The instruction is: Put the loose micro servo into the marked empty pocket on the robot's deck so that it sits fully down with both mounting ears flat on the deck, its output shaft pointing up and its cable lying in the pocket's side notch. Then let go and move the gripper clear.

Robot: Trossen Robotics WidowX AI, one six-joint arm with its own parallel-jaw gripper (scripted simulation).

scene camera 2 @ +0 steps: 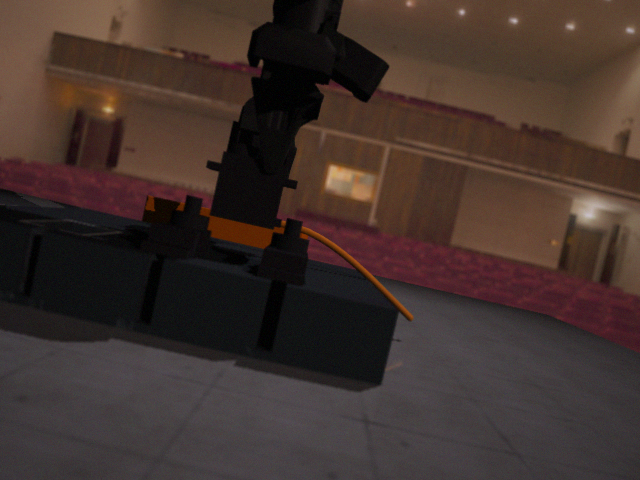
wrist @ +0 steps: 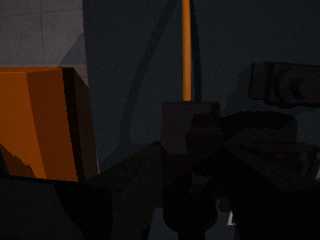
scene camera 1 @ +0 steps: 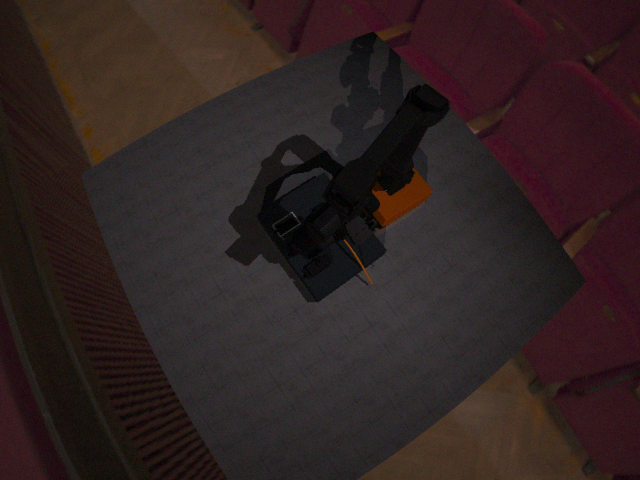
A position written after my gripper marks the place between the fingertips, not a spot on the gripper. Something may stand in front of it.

Observation:
I see my gripper (scene camera 2: 270, 174) and a micro servo (scene camera 2: 244, 192).
My gripper shows as well in the wrist view (wrist: 189, 149).

